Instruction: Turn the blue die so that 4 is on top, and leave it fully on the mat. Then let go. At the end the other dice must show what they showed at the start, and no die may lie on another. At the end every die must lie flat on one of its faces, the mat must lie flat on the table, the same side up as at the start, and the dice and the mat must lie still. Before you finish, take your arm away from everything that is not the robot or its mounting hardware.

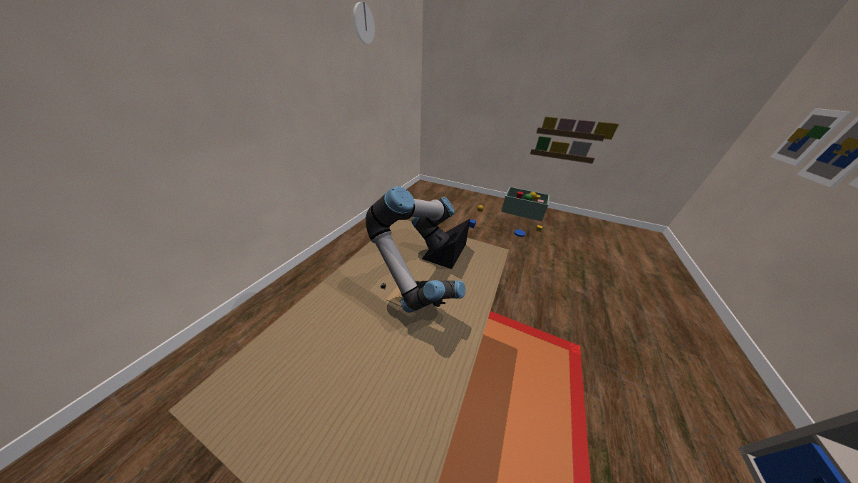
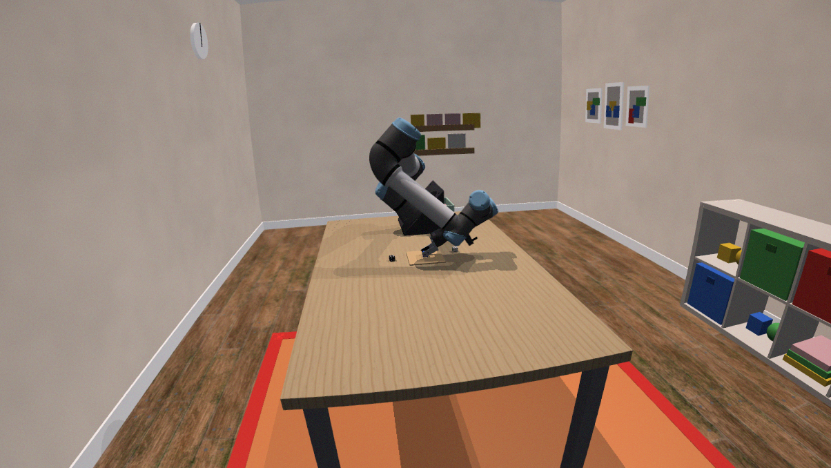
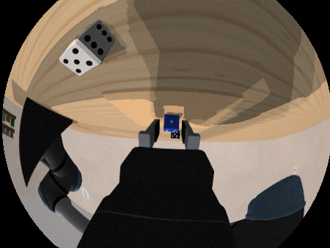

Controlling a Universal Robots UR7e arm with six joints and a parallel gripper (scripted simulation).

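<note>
Right now the blue die is 10 mm below my hand. From my hand the other things lie so: tan mat (20 mm below, 10 mm to the right); white die (130 mm to the left, 30 mm behind, 10 mm below); black die (140 mm to the right, 10 mm below).
</note>
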